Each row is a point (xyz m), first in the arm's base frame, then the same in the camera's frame.
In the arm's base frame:
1: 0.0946 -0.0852 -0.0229
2: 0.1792 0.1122 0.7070
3: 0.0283 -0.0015 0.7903
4: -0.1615 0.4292 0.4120
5: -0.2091 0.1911 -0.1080
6: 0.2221 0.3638 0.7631
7: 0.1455 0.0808 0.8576
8: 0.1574 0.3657 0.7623
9: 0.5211 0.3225 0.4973
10: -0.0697 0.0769 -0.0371
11: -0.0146 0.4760 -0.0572
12: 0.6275 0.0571 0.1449
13: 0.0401 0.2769 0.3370
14: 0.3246 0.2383 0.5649
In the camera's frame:
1: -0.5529 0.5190 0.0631
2: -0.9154 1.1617 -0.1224
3: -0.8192 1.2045 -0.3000
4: -0.4646 1.2232 0.1884
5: -0.2241 0.7052 0.2448
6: -0.9615 1.3368 0.0660
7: -0.9482 1.2680 -0.2339
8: -0.9021 1.3567 0.0496
9: -1.1278 1.0214 0.2522
10: -0.3872 0.6512 0.1555
11: -0.4039 0.8500 0.5061
12: -1.0976 0.5687 0.2451
13: -0.6273 1.0178 0.1597
14: -0.9818 1.0831 0.0936

